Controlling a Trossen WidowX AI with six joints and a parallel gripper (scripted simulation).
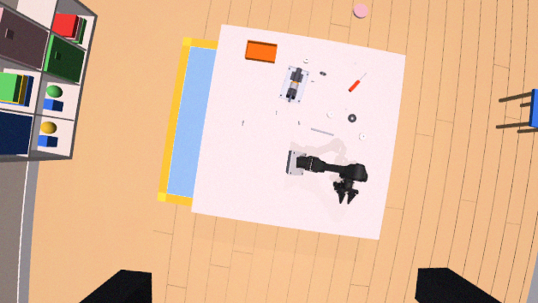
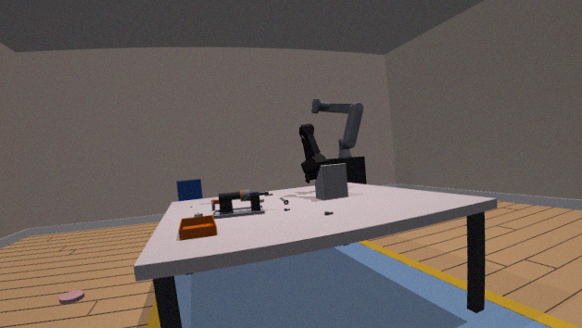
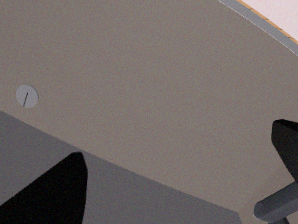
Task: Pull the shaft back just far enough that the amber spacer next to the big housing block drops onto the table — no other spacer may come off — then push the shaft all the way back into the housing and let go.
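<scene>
My gripper tip is now 70 cm short of the grey-blue shaft, 34 cm to the right of it and 4 cm above it. The rest, counted from my gripper tip: amber spacer (74 cm ahead, 33 cm to the left, 4 cm below); orange tray (97 cm ahead, 56 cm to the left, 11 cm below).
</scene>
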